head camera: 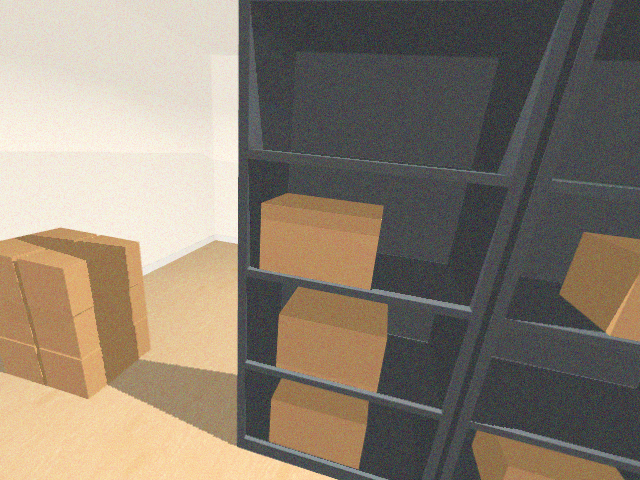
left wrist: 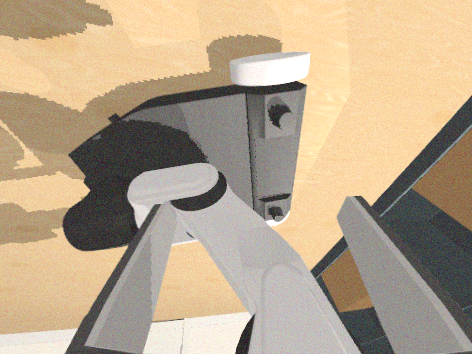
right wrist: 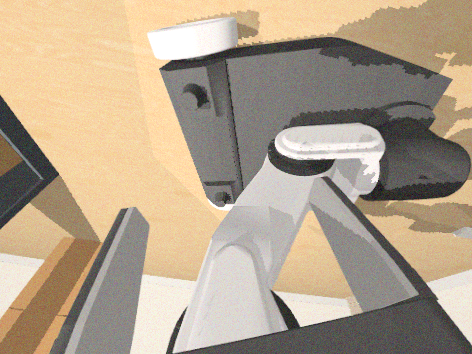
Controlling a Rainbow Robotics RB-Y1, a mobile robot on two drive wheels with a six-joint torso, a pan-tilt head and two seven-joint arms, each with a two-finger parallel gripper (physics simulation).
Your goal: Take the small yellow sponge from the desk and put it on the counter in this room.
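Frame: origin at the robot's base, x ahead, y left, z up, level; millimetres.
Seen in the pictures: left gripper, fingertip midpoint: (left wrist: 254, 210); right gripper, fingertip midpoint: (right wrist: 229, 201).
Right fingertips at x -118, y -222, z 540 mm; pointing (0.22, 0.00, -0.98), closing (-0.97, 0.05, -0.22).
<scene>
A point is followed by its place in that frame.
The small yellow sponge, the desk and the counter do not show in the head view or in either wrist view. My left gripper (left wrist: 254, 210) @[y 245, x -135, z 539 mm] is open, with its two grey fingers wide apart and nothing between them. My right gripper (right wrist: 229, 201) @[y -222, x -118, z 540 mm] is open in the same way and empty. Beyond the fingers, both wrist views show parts of my own body over the wooden floor.
A tall dark shelf rack (head camera: 242, 206) @[y 206, x 932, z 1242 mm] (left wrist: 425, 152) @[y -186, x 815, z 20 mm] (right wrist: 25, 140) @[y -8, x 868, z 31 mm] fills the centre and right of the head view and holds cardboard boxes (head camera: 320, 248) @[y -93, x 863, z 1122 mm]. Stacked cardboard boxes (head camera: 51, 310) @[y 1227, x 1242, z 549 mm] (right wrist: 50, 280) @[y 1017, x 1498, z 342 mm] stand on the floor to its left. A white wall (head camera: 103, 103) @[y 1653, x 2575, z 1649 mm] is behind.
</scene>
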